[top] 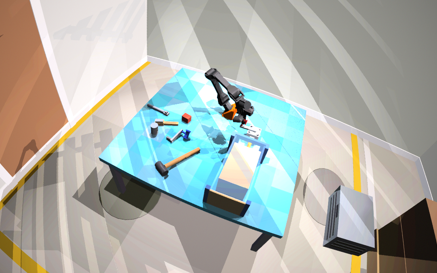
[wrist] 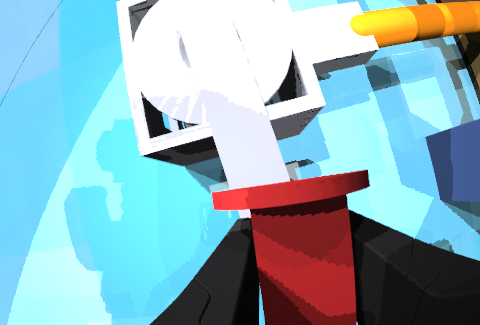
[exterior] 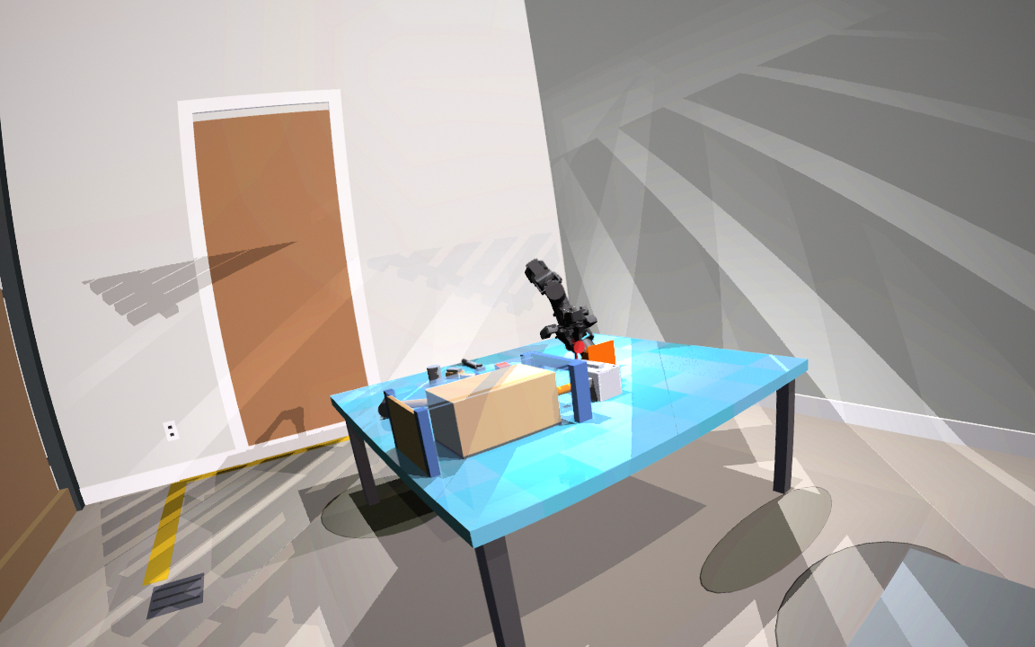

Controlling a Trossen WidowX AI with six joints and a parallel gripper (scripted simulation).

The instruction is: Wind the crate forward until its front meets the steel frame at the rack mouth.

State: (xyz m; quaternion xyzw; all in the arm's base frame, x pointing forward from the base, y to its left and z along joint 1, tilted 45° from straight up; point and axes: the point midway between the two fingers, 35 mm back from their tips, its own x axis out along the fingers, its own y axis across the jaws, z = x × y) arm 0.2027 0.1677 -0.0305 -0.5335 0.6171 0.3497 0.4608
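Now: gripper tip 3 cm above the winch handle and 2 cm to the right of it. The rest, counted from my gripper tip: clear-panelled cubby 40 cm ahead, 7 cm to the left, 2 cm below; red knob 1 cm to the right; grey winch 10 cm below, 8 cm to the left, 2 cm behind.
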